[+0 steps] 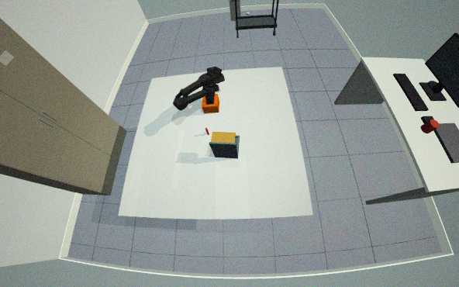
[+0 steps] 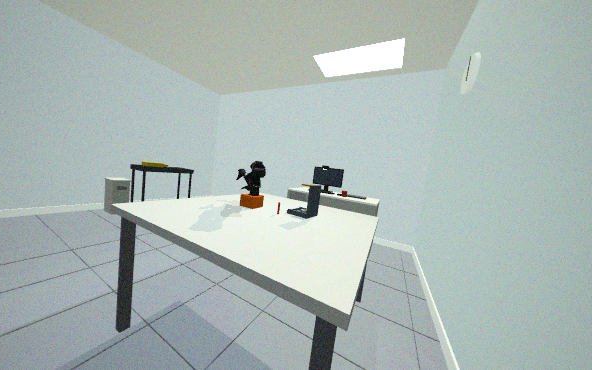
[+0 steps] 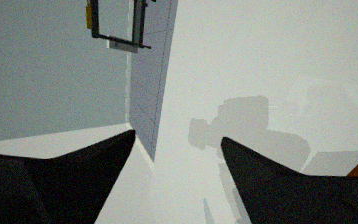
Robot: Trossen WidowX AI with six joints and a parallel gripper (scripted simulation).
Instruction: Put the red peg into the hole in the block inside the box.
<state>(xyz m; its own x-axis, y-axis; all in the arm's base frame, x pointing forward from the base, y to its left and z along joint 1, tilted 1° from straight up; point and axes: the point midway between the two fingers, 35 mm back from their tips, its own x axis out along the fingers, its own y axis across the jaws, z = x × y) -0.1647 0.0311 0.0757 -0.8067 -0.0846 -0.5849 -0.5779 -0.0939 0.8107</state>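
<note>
Now: the red peg 44 cm ahead of my gripper tip, 10 cm below it and 5 cm to the right of it. Also, from my gripper tip: yellow roof (59 cm ahead, 10 cm to the left, 8 cm above).
</note>
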